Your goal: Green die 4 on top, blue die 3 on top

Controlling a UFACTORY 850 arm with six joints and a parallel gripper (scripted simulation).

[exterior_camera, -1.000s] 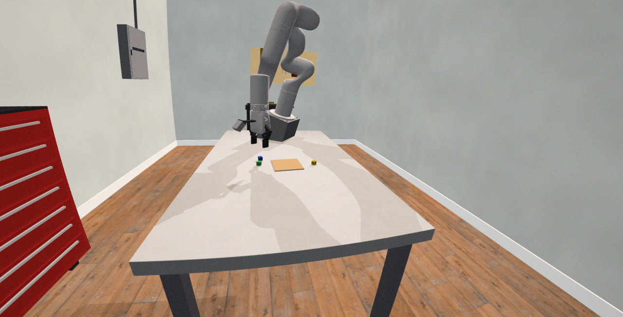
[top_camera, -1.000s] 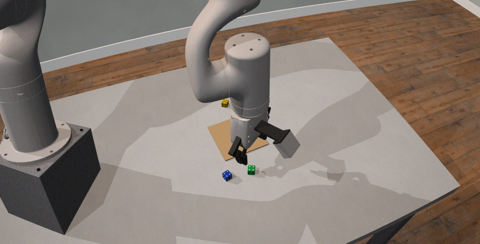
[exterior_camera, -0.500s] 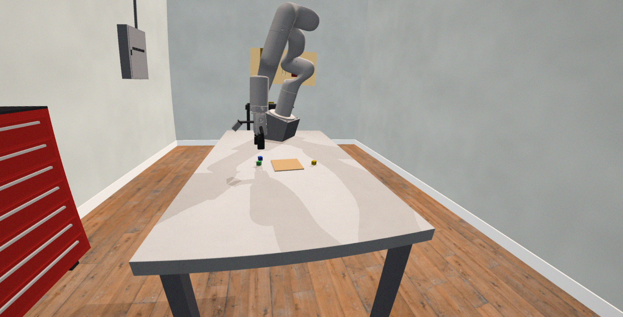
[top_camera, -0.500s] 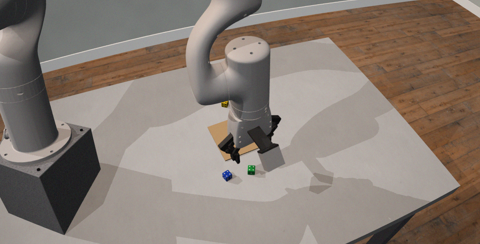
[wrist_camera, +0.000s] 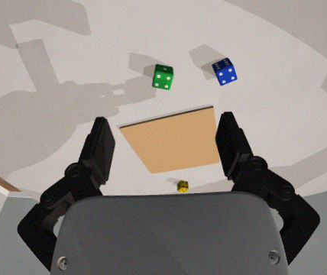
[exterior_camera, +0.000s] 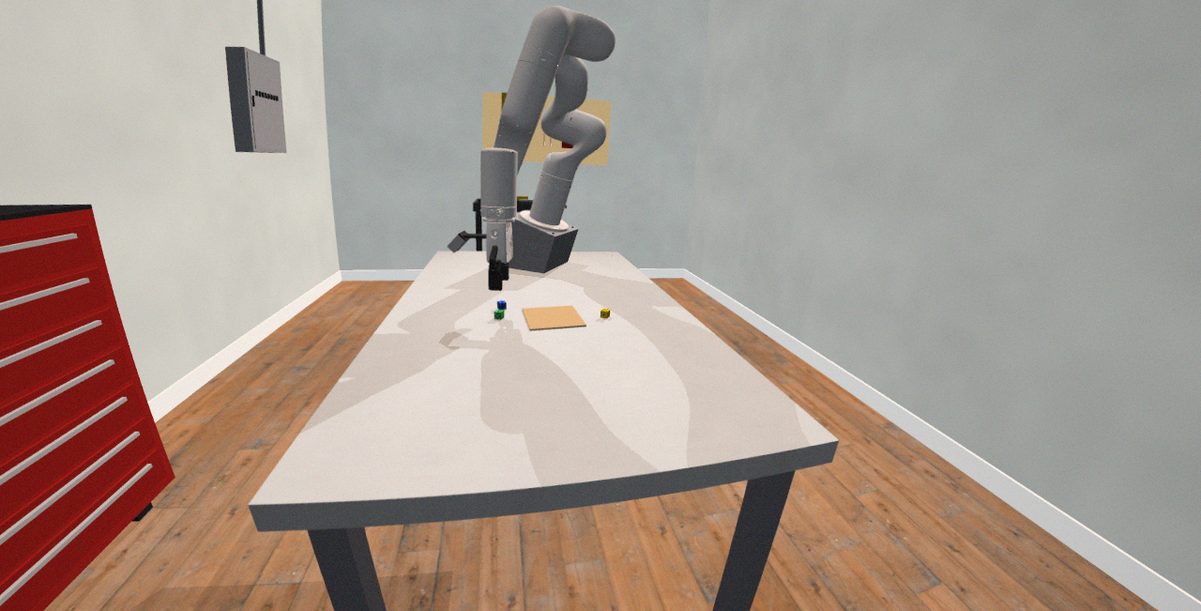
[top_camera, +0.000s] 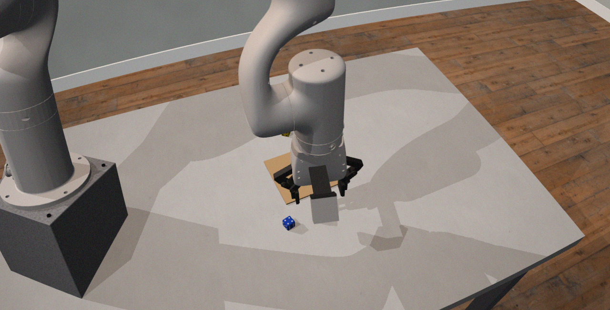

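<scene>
Now: the green die 90 mm below my hand. Also, from my hand: blue die: 90 mm below, 70 mm behind; tan mat: 130 mm to the left, 100 mm below, 10 mm behind; yellow die: 270 mm to the left, 90 mm below, 20 mm behind.
</scene>
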